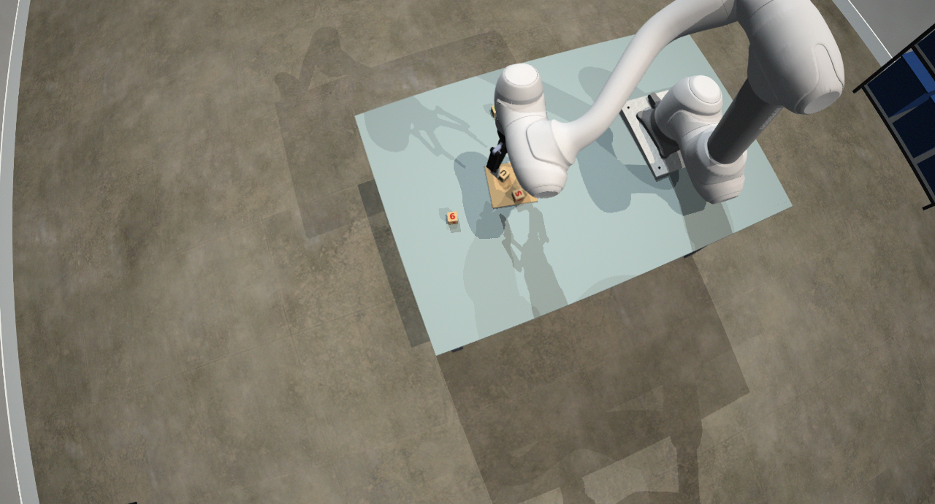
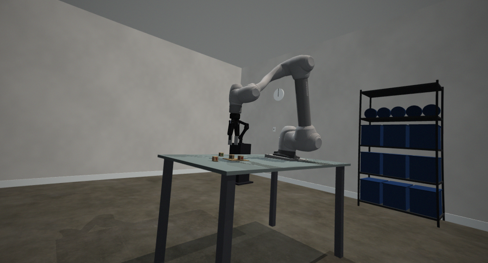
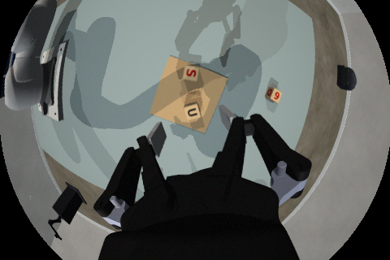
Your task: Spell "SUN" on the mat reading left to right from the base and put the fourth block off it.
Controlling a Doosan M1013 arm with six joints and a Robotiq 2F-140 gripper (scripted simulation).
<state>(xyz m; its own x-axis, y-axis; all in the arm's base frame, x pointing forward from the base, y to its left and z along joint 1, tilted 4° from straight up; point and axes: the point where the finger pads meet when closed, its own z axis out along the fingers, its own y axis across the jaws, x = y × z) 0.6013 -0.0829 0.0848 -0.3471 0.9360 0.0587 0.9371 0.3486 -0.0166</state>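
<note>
Right now my hand is 10 mm past the mat, 30 mm to the right of it and 130 mm above it. The rest, counted from my hand: S block: 10 mm behind, 80 mm to the left, 110 mm below; N block: 90 mm behind, 220 mm to the right, 110 mm below; 6 block: 200 mm ahead, 50 mm to the left, 110 mm below.
</note>
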